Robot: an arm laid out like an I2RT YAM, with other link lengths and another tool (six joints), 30 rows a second.
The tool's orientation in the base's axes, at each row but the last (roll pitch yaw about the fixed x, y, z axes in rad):
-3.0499, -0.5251, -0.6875
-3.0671, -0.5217, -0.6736
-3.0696, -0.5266, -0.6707
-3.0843, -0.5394, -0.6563
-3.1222, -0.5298, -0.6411
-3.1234, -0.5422, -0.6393
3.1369, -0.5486, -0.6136
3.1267, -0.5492, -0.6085
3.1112, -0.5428, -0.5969
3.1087, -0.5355, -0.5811
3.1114, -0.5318, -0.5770
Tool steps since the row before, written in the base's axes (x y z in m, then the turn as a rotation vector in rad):
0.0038, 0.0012, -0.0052, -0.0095, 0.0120, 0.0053
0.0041, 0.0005, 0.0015, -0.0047, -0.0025, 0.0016
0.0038, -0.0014, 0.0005, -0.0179, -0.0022, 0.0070
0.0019, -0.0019, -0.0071, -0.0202, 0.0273, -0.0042
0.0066, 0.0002, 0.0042, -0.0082, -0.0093, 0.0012
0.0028, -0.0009, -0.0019, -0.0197, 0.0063, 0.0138
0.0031, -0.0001, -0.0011, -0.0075, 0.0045, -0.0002
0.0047, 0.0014, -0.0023, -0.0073, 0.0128, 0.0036
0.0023, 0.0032, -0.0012, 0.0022, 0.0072, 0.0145
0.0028, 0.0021, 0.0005, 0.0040, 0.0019, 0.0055
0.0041, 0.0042, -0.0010, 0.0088, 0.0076, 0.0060
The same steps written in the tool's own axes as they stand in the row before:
-0.0007, -0.0028, 0.0059, -0.0103, -0.0043, -0.0117
0.0033, -0.0029, 0.0004, -0.0010, 0.0047, -0.0028
0.0036, -0.0012, 0.0016, -0.0074, 0.0119, -0.0133
-0.0014, 0.0008, 0.0074, -0.0302, -0.0100, -0.0126
0.0066, -0.0041, -0.0009, -0.0003, 0.0123, -0.0018
0.0014, -0.0009, 0.0031, -0.0096, 0.0063, -0.0220
0.0016, -0.0017, 0.0023, -0.0075, 0.0007, -0.0044
0.0014, -0.0039, 0.0035, -0.0095, -0.0062, -0.0101
-0.0005, -0.0040, 0.0010, 0.0056, -0.0068, -0.0138
0.0013, -0.0033, 0.0001, 0.0048, -0.0037, -0.0037
0.0005, -0.0058, 0.0013, 0.0058, -0.0111, -0.0039

